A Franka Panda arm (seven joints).
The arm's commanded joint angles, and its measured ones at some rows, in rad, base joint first. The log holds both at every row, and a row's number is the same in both.
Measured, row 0: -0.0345 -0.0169 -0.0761 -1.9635 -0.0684 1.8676 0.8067
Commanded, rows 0 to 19: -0.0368 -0.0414 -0.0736 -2.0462 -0.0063 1.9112 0.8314; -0.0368 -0.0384 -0.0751 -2.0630 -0.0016 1.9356 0.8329; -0.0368 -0.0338 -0.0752 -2.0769 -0.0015 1.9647 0.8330; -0.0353 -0.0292 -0.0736 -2.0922 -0.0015 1.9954 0.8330; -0.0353 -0.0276 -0.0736 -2.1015 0.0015 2.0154 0.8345; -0.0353 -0.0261 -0.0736 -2.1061 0.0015 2.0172 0.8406; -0.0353 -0.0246 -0.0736 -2.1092 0.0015 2.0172 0.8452; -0.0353 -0.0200 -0.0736 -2.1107 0.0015 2.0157 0.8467; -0.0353 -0.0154 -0.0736 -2.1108 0.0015 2.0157 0.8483; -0.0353 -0.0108 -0.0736 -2.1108 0.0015 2.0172 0.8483; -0.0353 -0.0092 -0.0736 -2.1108 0.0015 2.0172 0.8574; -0.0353 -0.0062 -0.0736 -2.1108 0.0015 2.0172 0.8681; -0.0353 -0.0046 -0.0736 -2.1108 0.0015 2.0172 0.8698; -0.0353 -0.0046 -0.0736 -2.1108 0.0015 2.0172 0.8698; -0.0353 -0.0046 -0.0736 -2.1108 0.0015 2.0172 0.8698; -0.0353 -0.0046 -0.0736 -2.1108 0.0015 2.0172 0.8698; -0.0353 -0.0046 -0.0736 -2.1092 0.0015 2.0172 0.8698; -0.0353 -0.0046 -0.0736 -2.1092 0.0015 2.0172 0.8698; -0.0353 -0.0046 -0.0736 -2.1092 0.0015 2.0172 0.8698; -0.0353 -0.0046 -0.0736 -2.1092 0.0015 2.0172 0.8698
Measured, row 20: -0.0345 -0.0036 -0.0761 -2.0998 -0.0145 1.9968 0.8543
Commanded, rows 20 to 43: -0.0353 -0.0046 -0.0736 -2.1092 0.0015 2.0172 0.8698; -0.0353 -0.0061 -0.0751 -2.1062 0.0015 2.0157 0.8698; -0.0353 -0.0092 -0.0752 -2.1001 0.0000 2.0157 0.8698; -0.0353 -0.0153 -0.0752 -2.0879 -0.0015 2.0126 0.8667; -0.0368 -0.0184 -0.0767 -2.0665 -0.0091 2.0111 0.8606; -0.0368 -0.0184 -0.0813 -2.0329 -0.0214 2.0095 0.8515; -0.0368 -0.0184 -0.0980 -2.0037 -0.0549 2.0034 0.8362; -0.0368 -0.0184 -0.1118 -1.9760 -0.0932 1.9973 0.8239; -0.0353 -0.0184 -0.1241 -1.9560 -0.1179 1.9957 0.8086; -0.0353 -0.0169 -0.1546 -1.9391 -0.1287 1.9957 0.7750; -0.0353 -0.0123 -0.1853 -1.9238 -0.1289 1.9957 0.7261; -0.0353 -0.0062 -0.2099 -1.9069 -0.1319 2.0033 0.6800; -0.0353 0.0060 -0.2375 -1.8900 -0.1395 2.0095 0.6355; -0.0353 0.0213 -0.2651 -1.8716 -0.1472 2.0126 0.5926; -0.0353 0.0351 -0.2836 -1.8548 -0.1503 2.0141 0.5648; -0.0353 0.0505 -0.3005 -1.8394 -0.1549 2.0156 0.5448; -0.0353 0.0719 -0.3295 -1.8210 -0.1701 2.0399 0.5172; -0.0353 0.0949 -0.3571 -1.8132 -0.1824 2.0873 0.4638; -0.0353 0.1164 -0.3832 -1.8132 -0.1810 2.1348 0.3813; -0.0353 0.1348 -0.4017 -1.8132 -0.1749 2.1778 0.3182; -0.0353 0.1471 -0.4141 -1.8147 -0.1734 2.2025 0.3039; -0.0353 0.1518 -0.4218 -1.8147 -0.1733 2.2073 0.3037; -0.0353 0.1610 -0.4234 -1.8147 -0.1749 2.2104 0.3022; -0.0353 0.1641 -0.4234 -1.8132 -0.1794 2.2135 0.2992
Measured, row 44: -0.0385 0.1340 -0.4188 -1.8426 -0.1649 2.1988 0.3245
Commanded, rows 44 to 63: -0.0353 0.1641 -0.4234 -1.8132 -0.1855 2.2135 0.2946; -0.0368 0.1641 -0.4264 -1.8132 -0.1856 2.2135 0.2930; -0.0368 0.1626 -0.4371 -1.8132 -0.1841 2.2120 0.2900; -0.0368 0.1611 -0.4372 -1.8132 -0.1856 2.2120 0.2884; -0.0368 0.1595 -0.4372 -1.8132 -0.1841 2.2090 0.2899; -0.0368 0.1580 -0.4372 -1.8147 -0.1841 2.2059 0.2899; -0.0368 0.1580 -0.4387 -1.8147 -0.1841 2.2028 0.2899; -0.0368 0.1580 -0.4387 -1.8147 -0.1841 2.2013 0.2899; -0.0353 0.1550 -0.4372 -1.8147 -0.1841 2.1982 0.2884; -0.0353 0.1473 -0.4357 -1.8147 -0.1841 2.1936 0.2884; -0.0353 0.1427 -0.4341 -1.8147 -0.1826 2.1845 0.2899; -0.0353 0.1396 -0.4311 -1.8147 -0.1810 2.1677 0.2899; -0.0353 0.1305 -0.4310 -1.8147 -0.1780 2.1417 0.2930; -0.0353 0.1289 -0.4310 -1.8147 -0.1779 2.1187 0.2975; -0.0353 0.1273 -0.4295 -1.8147 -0.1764 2.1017 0.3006; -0.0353 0.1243 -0.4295 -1.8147 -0.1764 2.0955 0.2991; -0.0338 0.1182 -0.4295 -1.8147 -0.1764 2.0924 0.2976; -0.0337 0.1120 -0.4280 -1.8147 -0.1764 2.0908 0.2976; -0.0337 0.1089 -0.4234 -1.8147 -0.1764 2.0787 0.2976; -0.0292 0.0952 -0.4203 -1.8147 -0.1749 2.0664 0.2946
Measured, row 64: -0.0328 0.1278 -0.4355 -1.8207 -0.1679 2.1130 0.3026
